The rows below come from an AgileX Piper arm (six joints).
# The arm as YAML. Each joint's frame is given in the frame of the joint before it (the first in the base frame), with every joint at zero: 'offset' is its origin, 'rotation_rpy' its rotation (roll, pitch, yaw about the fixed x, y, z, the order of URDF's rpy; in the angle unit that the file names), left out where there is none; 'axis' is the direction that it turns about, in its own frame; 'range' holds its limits. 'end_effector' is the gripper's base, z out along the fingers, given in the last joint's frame.
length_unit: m
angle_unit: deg
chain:
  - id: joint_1
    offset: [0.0, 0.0, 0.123]
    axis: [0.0, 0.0, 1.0]
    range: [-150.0, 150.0]
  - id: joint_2
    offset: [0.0, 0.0, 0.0]
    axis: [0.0, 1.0, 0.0]
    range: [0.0, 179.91]
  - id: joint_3
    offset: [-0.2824, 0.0, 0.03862]
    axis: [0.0, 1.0, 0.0]
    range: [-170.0, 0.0]
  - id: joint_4
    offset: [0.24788, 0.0, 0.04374]
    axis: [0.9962, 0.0, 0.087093]
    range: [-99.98, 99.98]
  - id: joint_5
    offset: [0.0, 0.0, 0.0]
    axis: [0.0, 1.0, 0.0]
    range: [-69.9, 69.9]
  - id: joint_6
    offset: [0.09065, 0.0, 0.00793]
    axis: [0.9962, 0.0, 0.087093]
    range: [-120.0, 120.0]
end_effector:
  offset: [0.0, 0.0, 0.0]
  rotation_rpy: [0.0, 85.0, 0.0]
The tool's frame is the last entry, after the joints.
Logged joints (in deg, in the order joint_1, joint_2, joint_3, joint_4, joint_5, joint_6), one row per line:
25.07 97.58 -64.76 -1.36 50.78 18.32
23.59 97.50 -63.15 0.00 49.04 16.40
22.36 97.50 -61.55 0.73 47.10 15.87
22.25 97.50 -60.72 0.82 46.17 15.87
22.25 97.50 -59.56 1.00 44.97 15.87
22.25 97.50 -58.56 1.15 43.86 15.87
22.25 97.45 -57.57 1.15 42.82 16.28
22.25 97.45 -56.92 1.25 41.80 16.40
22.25 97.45 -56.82 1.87 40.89 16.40
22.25 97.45 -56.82 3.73 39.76 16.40
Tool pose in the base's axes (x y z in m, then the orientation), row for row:
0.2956 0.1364 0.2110 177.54 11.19 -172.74
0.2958 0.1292 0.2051 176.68 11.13 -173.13
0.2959 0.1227 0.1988 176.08 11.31 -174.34
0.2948 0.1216 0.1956 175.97 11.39 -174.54
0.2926 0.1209 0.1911 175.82 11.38 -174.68
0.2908 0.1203 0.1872 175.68 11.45 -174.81
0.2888 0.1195 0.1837 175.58 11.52 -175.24
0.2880 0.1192 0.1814 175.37 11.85 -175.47
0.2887 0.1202 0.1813 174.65 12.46 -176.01
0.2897 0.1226 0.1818 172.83 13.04 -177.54
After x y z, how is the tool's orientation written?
As angles about the fixed x, y, z axes (roll, pitch, yaw), in degrees.
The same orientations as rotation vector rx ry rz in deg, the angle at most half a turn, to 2 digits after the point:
-11.05 168.56 4.67
-10.60 168.66 5.88
-8.90 168.54 6.59
-8.63 168.47 6.73
-8.44 168.48 6.93
-8.27 168.41 7.12
-7.65 168.35 7.20
-7.35 168.02 7.48
-6.69 167.40 8.46
-4.77 166.72 10.86

